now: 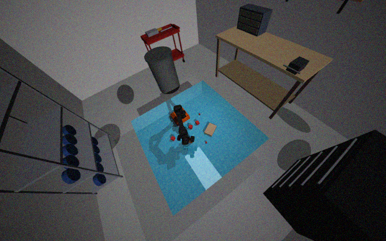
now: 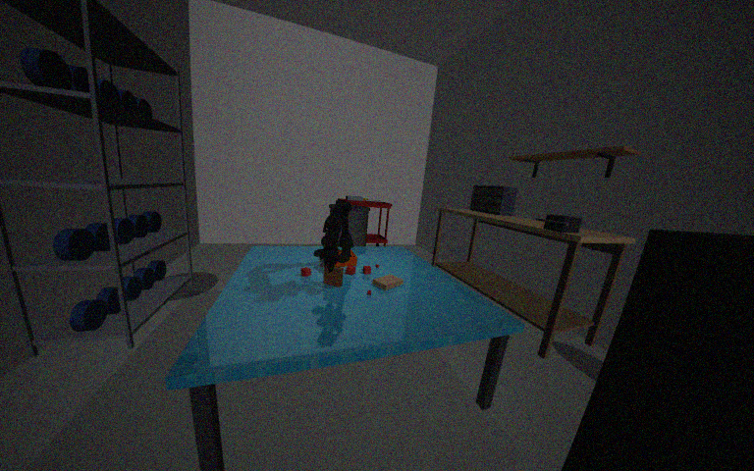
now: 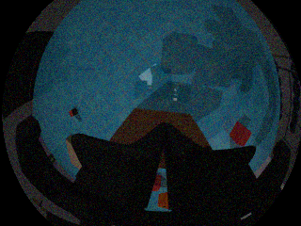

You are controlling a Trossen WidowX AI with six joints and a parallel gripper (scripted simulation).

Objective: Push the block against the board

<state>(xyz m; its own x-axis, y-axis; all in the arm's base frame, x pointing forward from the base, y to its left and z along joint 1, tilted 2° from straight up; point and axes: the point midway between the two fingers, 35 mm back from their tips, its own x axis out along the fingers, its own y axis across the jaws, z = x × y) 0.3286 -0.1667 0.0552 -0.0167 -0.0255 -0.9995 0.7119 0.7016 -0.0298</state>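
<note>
The square brown block lies 30 mm below my gripper tip, 20 mm to the left of it and 20 mm behind it. From my gripper tip the other things lie so: tan board 330 mm to the left, 70 mm below, 30 mm ahead.
</note>
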